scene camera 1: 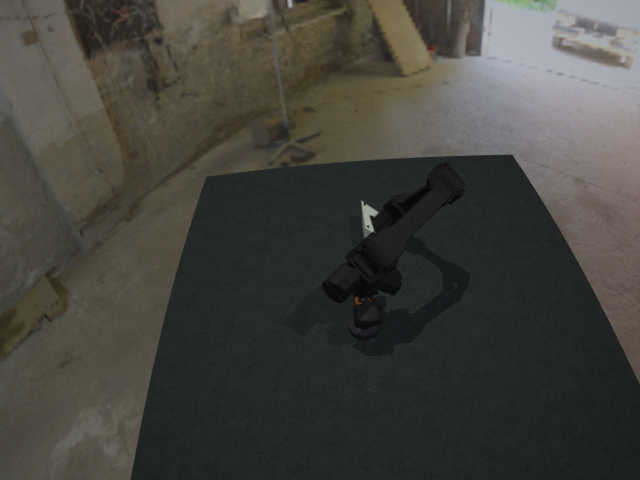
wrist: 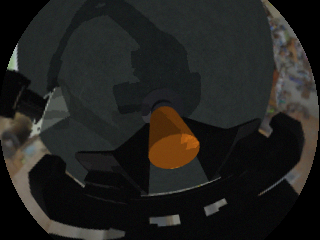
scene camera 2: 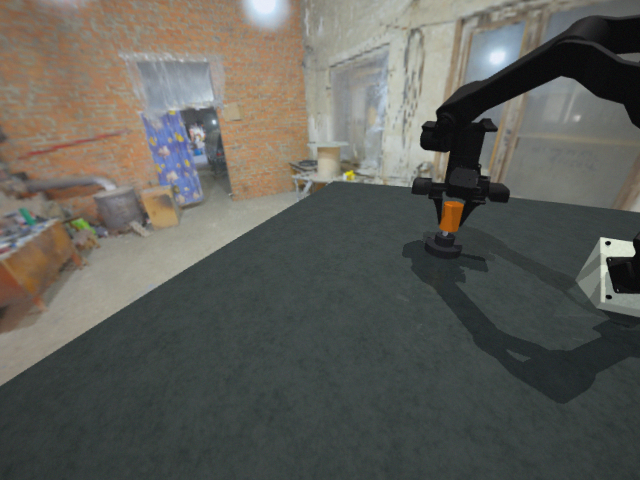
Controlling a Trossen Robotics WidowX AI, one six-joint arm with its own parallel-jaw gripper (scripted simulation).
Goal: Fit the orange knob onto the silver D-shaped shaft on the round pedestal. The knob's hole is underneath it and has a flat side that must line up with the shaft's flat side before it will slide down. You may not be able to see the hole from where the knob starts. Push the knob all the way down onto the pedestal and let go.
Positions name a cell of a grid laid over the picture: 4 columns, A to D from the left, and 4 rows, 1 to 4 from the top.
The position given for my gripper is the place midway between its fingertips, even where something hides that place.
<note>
My gripper (scene camera 2: C2) holds an orange knob (wrist: C3). Further things: a round pedestal (scene camera 2: C3).
My gripper shows as well in the wrist view (wrist: C3).
</note>
